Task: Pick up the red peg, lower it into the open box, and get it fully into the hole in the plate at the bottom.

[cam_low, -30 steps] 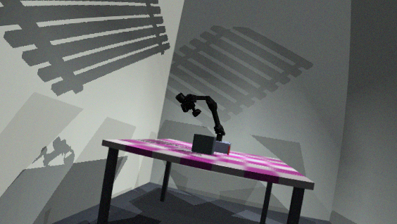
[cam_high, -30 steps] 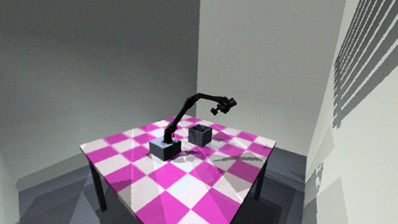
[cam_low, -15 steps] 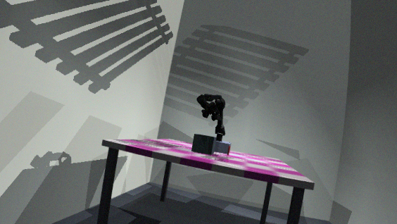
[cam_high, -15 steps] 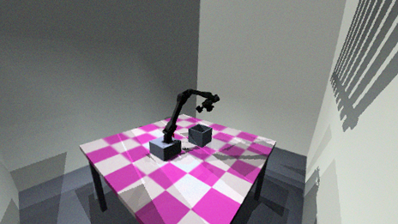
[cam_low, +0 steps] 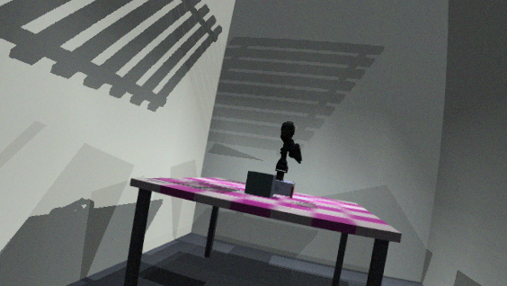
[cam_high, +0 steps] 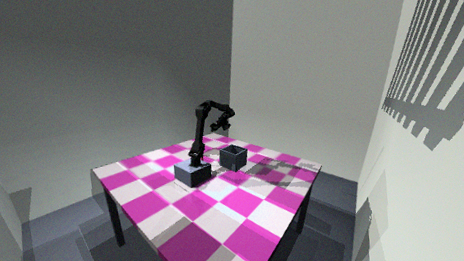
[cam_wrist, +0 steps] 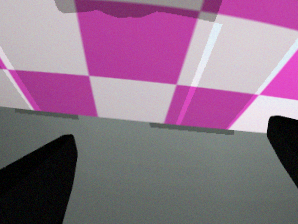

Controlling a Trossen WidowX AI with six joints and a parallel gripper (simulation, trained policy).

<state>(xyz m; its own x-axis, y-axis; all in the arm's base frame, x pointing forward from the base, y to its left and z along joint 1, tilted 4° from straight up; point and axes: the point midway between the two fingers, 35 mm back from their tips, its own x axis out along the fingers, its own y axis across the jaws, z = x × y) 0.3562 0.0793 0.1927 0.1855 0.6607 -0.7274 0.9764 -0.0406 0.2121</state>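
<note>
Right now the red peg is 21 cm below my gripper tip, 18 cm behind it and 1 cm to the right of it. Round my gripper tip: grey plate (22 cm to the right, 20 cm below, 5 cm behind).
</note>
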